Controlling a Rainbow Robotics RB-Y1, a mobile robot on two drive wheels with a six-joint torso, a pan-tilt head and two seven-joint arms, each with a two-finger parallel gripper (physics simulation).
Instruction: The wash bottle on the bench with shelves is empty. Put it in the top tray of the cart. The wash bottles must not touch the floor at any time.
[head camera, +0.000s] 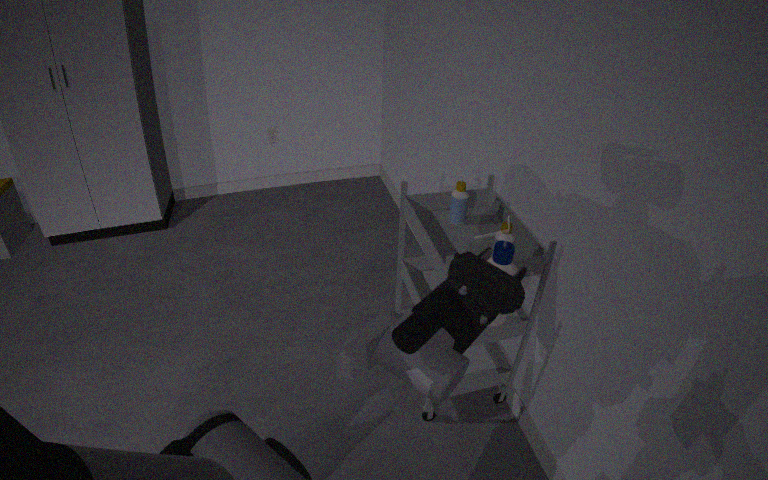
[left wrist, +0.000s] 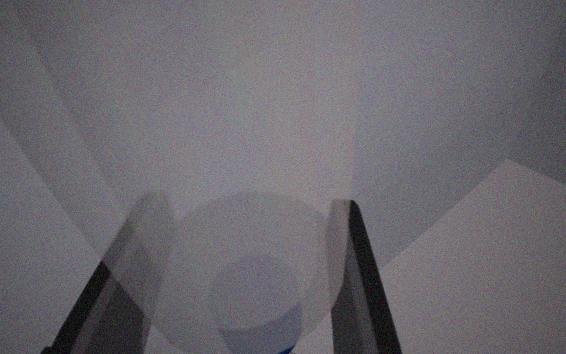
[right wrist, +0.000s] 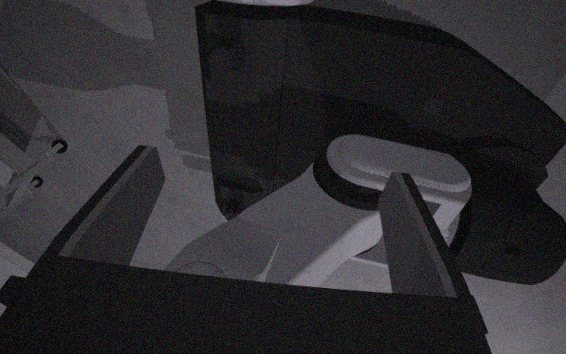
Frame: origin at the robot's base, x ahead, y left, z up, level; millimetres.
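Where they show: left gripper, fingertip midpoint: (head camera: 506, 261) (left wrist: 250, 213); right gripper, fingertip midpoint: (right wrist: 272, 174).
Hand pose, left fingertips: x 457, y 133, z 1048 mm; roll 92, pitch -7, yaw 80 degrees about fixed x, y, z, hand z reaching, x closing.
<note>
Each offset is from my left fingertips to the centre of the thing. "spot": to the spot under its first point.
The wash bottle {dx -25, dy +13, dz -16 mm} (head camera: 503, 252) (left wrist: 255, 225), with a blue cap and pale translucent body, is upright between the fingers of my left gripper (head camera: 503, 264) (left wrist: 250, 213), which is shut on it. Its lower body is hidden behind the gripper in the head view. The cart (head camera: 401, 237) stands against the wall. The held bottle overlaps the near part of its top tray in the picture; the height between them cannot be told. A yellow-capped bottle {dx +704, dy +322, dz -298 mm} (head camera: 459, 209) stands on the tray; another yellow-capped one {dx +515, dy +101, dz -298 mm} (head camera: 505, 227) shows partly behind the blue cap. My right gripper (right wrist: 272, 174) is open and empty.
A tall white cabinet (head camera: 101, 130) stands at the left. The wall (head camera: 634, 237) runs close along the cart's right side. Part of the cart also shows at the left edge in the right wrist view, with its wheels {spot: dx +334, dy +189, dz -1015 mm} (right wrist: 59, 146). The robot's own body fills much of that view.
</note>
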